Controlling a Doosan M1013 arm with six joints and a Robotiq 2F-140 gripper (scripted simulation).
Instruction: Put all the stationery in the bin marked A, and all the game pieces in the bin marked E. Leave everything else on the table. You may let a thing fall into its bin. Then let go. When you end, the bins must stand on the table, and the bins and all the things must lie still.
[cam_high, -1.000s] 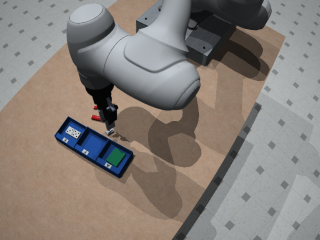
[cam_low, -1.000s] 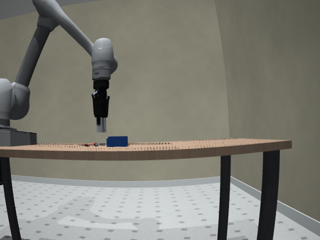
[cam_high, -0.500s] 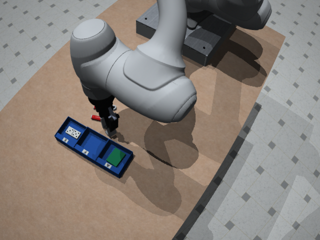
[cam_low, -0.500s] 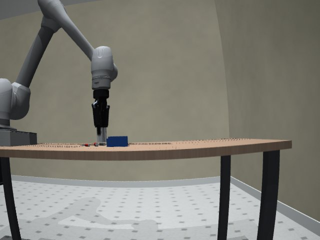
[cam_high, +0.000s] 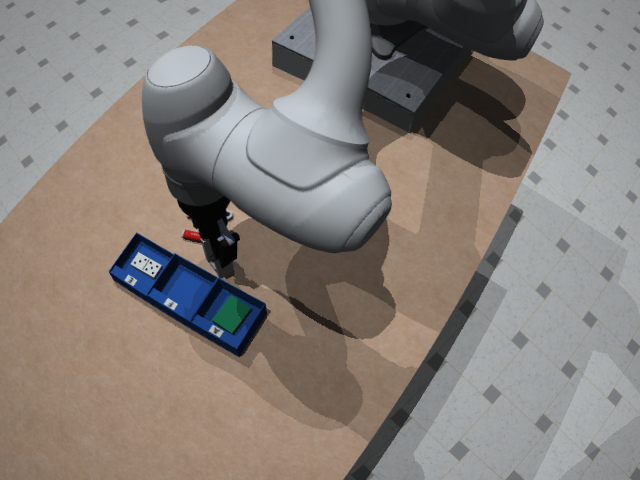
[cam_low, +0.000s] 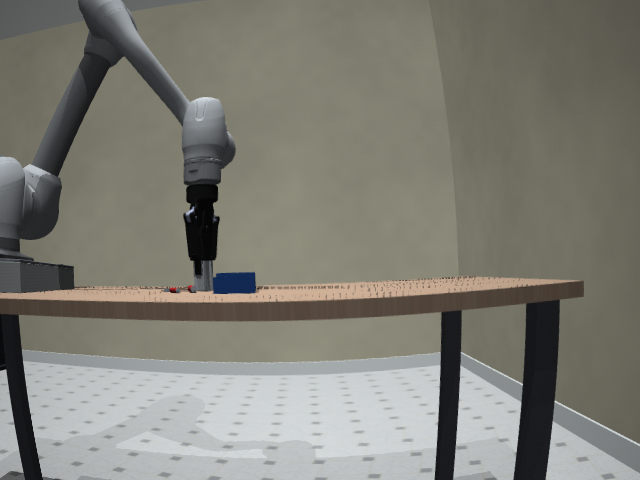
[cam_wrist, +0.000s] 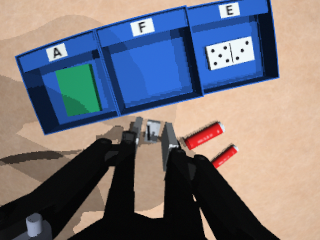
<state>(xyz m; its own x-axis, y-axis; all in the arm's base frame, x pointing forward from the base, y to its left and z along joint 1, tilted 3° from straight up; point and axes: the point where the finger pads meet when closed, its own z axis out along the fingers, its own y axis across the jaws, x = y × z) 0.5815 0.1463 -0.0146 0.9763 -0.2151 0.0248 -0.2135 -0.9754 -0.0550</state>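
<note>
Now: hand 3 cm above the grey clip-like piece. From my hand the other things lie so: green flat block: 8 cm to the left, 5 cm ahead, 2 cm below; then blue three-compartment bin: 8 cm ahead, 2 cm below; then grey nut: 7 cm behind, 5 cm to the right, 3 cm below.
</note>
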